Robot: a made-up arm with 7 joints. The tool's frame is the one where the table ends. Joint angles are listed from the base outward.
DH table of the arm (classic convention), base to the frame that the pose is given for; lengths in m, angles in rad. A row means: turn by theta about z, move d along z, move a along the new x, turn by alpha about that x. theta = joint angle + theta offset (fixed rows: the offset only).
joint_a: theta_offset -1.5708  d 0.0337  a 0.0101  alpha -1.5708
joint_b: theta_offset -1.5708  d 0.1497  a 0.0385  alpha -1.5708
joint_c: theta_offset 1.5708  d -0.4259  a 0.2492  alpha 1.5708
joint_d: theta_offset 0  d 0.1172  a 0.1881  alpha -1.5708
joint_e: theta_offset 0  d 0.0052  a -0.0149  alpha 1.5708
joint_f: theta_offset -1.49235  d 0  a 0.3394  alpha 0
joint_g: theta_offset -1.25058  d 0  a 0.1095  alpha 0
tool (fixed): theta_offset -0.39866  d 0.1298  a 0  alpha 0
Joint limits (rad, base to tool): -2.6..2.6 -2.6..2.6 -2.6..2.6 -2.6..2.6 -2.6..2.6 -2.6..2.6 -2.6..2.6
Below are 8 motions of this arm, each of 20 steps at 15 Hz.
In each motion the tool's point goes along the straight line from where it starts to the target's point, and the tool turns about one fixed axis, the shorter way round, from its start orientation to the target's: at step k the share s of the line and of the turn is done. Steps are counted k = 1, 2, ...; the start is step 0. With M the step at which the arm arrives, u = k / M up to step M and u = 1 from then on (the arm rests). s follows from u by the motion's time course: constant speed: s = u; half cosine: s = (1 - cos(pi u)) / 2; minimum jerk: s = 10 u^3 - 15 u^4 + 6 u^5.
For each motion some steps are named. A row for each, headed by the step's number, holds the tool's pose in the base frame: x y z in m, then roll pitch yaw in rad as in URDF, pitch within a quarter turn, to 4 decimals.
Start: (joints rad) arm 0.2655 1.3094 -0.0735 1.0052 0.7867 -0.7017 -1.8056
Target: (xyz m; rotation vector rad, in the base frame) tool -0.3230 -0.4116 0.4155 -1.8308 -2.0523 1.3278
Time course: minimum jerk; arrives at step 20
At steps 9, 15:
9: -0.2657 -0.3839 0.4657 -2.6891 0.9174 1.7809
15: -0.3130 -0.4068 0.4243 -2.3917 0.5575 1.8867

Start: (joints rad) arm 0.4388 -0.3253 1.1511 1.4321 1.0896 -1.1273 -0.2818
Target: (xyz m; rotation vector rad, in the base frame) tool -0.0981 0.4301 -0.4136 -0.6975 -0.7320 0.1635
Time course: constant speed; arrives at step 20
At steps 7, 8, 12, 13, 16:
7: -0.3685 0.1782 -0.2263 -0.1502 -0.9233 1.0031
8: -0.3477 0.1976 -0.2407 -0.2060 -0.8884 0.9684
12: -0.2645 0.2751 -0.2983 -0.4268 -0.7621 0.8154
13: -0.2437 0.2945 -0.3127 -0.4820 -0.7343 0.7743
16: -0.1813 0.3526 -0.3560 -0.6487 -0.6617 0.6452

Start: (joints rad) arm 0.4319 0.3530 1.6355 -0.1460 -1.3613 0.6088 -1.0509
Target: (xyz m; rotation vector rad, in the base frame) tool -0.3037 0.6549 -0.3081 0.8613 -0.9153 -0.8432
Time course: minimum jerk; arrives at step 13
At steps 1, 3, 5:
1: -0.3625 0.6338 0.0188 0.5669 -0.0161 -0.0788
3: -0.3578 0.6355 -0.0075 0.6007 -0.0624 -0.1570
5: -0.3455 0.6399 -0.0755 0.7046 -0.1678 -0.3677

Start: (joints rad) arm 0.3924 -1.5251 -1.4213 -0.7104 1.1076 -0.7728 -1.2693
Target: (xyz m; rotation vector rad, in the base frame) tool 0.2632 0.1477 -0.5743 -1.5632 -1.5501 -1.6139
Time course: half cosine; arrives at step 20
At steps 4, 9, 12, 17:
4: 0.2772 0.5291 -0.6132 2.2789 -0.6510 2.5980
9: 0.2722 0.3915 -0.5992 2.1990 -0.7960 2.4661
12: 0.2686 0.2934 -0.5892 2.1526 -0.9037 2.3693
17: 0.2640 0.1707 -0.5766 2.1121 -1.0418 2.2379

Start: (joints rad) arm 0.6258 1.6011 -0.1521 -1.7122 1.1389 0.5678 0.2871
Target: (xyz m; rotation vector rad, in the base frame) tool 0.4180 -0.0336 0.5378 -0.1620 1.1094 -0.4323
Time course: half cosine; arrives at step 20
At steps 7, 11, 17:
7: 0.3357 0.0833 0.7089 0.1270 0.6109 -0.0549
11: 0.3703 0.0342 0.6371 -0.1105 0.8127 -0.2952
17: 0.4118 -0.0248 0.5506 -0.5675 0.9688 -0.7554

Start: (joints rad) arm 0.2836 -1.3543 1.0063 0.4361 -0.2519 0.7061 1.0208
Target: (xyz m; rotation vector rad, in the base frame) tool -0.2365 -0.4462 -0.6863 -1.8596 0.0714 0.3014
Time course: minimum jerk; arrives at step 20
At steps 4, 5, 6, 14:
4: -0.4058 -0.4674 -0.5977 1.5872 1.2288 -2.0933
5: -0.3976 -0.4664 -0.6020 1.7443 1.2941 -1.9634
6: -0.3869 -0.4650 -0.6076 2.0766 1.3650 -1.6666
14: -0.2658 -0.4499 -0.6710 -1.9677 0.5158 0.1378

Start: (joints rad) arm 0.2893 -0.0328 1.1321 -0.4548 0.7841 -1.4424 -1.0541
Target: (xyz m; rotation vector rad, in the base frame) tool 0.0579 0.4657 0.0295 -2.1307 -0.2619 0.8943
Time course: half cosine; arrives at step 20
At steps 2, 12, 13, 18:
2: -0.4567 0.3004 -0.0602 2.5163 1.1977 -0.7014
12: -0.1244 0.4071 -0.0023 -2.3816 0.8693 0.4346
13: -0.0861 0.4194 0.0044 -2.3107 0.8020 0.4746
18: 0.0450 0.4616 0.0272 -2.1190 0.5613 0.5526

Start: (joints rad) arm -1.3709 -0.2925 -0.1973 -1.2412 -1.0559 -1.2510 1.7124
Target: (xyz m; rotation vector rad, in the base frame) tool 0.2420 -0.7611 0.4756 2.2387 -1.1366 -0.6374
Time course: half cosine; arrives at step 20
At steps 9, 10, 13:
9: 0.2940 -0.3444 0.0892 1.4047 0.8751 -1.3755
10: 0.2870 -0.4008 0.1415 1.5995 0.8040 -1.2544
13: 0.2666 -0.5644 0.2932 2.0322 0.5354 -1.0520

